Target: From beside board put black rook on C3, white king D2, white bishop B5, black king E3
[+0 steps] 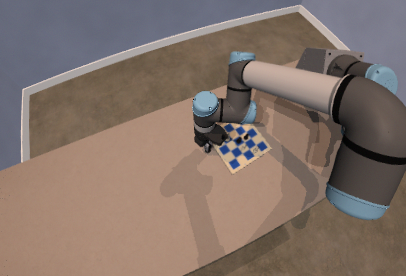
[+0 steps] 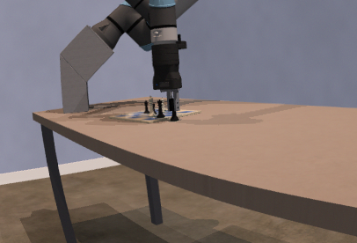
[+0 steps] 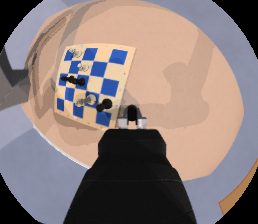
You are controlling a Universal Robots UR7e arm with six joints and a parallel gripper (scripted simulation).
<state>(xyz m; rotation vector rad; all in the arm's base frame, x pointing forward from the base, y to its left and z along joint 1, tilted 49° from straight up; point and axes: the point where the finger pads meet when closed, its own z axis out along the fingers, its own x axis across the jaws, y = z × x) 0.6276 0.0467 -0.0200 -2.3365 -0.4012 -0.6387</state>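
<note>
My gripper is now 100 mm past the white king, 20 mm to the left of it and 10 mm above it. From my hand the other things lie so: black king (10 mm below); chessboard (140 mm behind, 40 mm below, 10 mm to the left); white bishop (200 mm behind, 70 mm to the left, 20 mm below).
</note>
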